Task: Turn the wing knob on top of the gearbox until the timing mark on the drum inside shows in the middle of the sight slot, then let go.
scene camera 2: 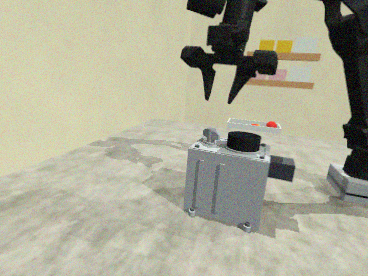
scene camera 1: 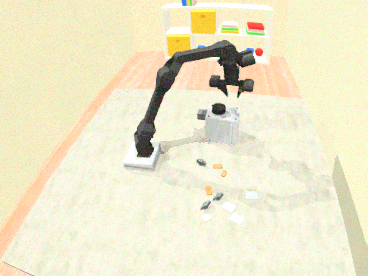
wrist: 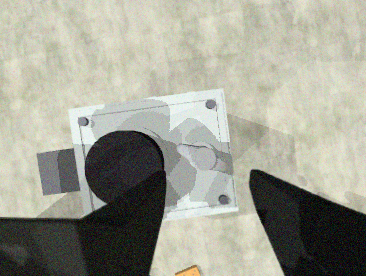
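Where they show: gripper, between the fingertips: [scene camera 2: 217, 101] [scene camera 1: 232, 96] [wrist: 207, 178]; arm's base, origin of its link: [scene camera 2: 360, 175] [scene camera 1: 145, 152].
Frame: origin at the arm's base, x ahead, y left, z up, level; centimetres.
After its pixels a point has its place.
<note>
The grey gearbox [scene camera 1: 220, 131] @[x 30.6, y 16.9, z 2.1 cm] [scene camera 2: 227, 190] @[x 30.3, y 28.8, z 1.9 cm] stands upright on the mat; its pale top plate shows in the wrist view [wrist: 195, 102] @[x 36.0, y 27.7, z 8.8 cm]. The small grey wing knob [scene camera 2: 211, 134] @[x 35.5, y 23.7, z 11.0 cm] [wrist: 204, 157] @[x 35.7, y 22.8, z 12.0 cm] sits on top, its wing pointing sideways in the wrist view. A larger black round cap [scene camera 1: 218, 108] @[x 29.0, y 21.3, z 11.7 cm] [scene camera 2: 244, 141] @[x 28.6, y 26.1, z 11.2 cm] [wrist: 124, 160] @[x 29.2, y 23.6, z 11.6 cm] stands beside it, and a dark block [scene camera 1: 201, 114] @[x 21.2, y 21.1, z 7.6 cm] [scene camera 2: 281, 168] @[x 21.4, y 25.3, z 6.9 cm] [wrist: 57, 171] @[x 21.1, y 23.2, z 7.8 cm] sticks out from one side. My gripper [scene camera 1: 232, 96] @[x 35.2, y 22.5, z 17.6 cm] [scene camera 2: 218, 101] @[x 35.2, y 22.5, z 17.6 cm] [wrist: 207, 178] @[x 35.2, y 22.5, z 17.6 cm] is open and empty, pointing down above the knob's side of the gearbox. I cannot make out the sight slot or timing mark.
Orange pieces [scene camera 1: 217, 166] @[x 31.5, y 0.9, z -4.2 cm] [wrist: 188, 271] @[x 31.7, y 2.1, z -4.2 cm], dark grey pieces [scene camera 1: 201, 162] @[x 24.7, y 0.6, z -2.5 cm] and white squares [scene camera 1: 251, 195] @[x 47.1, y -12.5, z -4.5 cm] lie on the mat [scene camera 1: 100, 210] @[x -9.8, y -31.2, z -4.8 cm]. My arm's pale base [scene camera 1: 140, 162] @[x -0.2, y -6.2, z -0.3 cm] [scene camera 2: 345, 186] @[x 4.7, y 6.4, z -1.3 cm] stands beside the gearbox. A white tray [scene camera 2: 254, 129] and a shelf unit [scene camera 1: 217, 7] are farther back.
</note>
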